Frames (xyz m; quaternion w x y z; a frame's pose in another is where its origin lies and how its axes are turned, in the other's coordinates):
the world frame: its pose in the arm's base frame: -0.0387 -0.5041 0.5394 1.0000 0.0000 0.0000 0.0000
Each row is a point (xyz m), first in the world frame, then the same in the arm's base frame.
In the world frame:
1: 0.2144 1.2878 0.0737
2: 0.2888 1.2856 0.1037
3: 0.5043 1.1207 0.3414
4: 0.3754 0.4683 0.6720
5: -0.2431 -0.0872 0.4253
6: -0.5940 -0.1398 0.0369
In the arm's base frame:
1: 0.1757 0.7837 0.6131
2: 0.2501 0.7815 0.6431
3: 0.4656 0.6166 0.8808
4: 0.3367 -0.0358 1.2114
5: -0.2818 -0.5913 0.9647
6: -0.6327 -0.6439 0.5763

